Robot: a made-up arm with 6 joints.
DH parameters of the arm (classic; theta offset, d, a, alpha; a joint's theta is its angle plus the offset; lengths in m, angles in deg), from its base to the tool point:
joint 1: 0 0.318 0 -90
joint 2: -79.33 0 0.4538 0
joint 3: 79.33 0 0.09 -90
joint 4: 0 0.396 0 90
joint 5: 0 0 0.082 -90
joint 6: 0 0.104 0 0
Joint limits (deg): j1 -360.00..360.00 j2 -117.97..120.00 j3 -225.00..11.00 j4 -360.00..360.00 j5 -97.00..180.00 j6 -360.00..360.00
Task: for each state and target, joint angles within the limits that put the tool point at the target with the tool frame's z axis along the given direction. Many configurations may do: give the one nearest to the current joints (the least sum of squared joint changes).
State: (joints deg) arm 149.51 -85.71 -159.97 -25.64 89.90 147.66
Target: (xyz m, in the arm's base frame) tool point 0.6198 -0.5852 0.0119 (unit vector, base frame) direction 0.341 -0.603 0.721
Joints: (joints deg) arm 138.05 -103.53 -202.05 12.82 83.42 147.66
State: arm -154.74 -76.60 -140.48 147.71 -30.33 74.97
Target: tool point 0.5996 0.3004 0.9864 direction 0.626 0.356 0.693
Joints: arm -153.03 -71.27 -135.17 185.68 19.73 74.97
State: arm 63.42 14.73 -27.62 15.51 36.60 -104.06
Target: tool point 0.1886 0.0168 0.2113 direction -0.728 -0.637 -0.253
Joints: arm 14.81 16.99 -11.16 -27.19 70.14 -104.06
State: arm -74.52 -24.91 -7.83 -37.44 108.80 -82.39
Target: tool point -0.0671 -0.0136 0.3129 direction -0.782 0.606 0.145
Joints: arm -73.34 -12.95 10.89 -35.76 100.01 -82.39
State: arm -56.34 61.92 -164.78 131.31 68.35 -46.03
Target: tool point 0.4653 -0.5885 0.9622 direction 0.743 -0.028 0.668
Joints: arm -51.89 41.77 -165.20 117.28 39.69 -46.03
